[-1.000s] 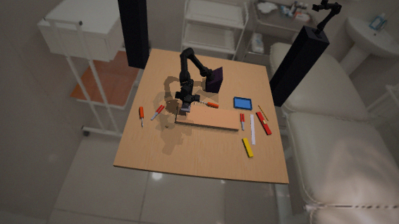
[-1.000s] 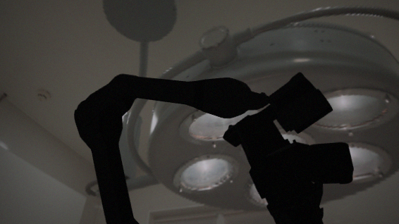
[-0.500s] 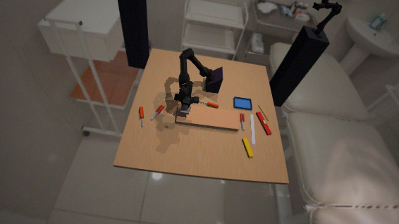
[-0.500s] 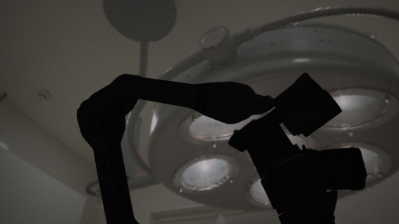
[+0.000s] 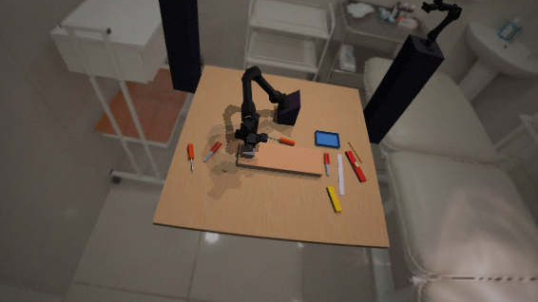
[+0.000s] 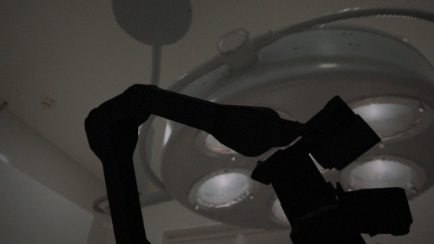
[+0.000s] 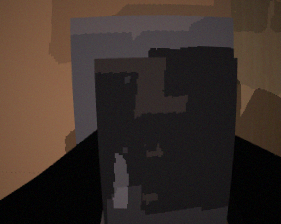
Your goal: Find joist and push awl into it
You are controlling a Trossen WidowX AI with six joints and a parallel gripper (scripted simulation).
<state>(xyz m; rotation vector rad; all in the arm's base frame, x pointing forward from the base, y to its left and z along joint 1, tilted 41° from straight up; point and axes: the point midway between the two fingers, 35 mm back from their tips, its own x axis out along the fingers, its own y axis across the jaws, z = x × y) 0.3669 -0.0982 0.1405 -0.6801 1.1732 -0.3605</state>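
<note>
Now: the green light 40 mm behind my gripper tip and 30 mm above it. Also, from my gripper tip: brown-handled awl: 190 mm behind, 90 mm below, 70 mm to the left; blue tray: 500 mm to the left, 260 mm behind, 80 mm below; stud finder: 20 mm behind, 20 mm above.
</note>
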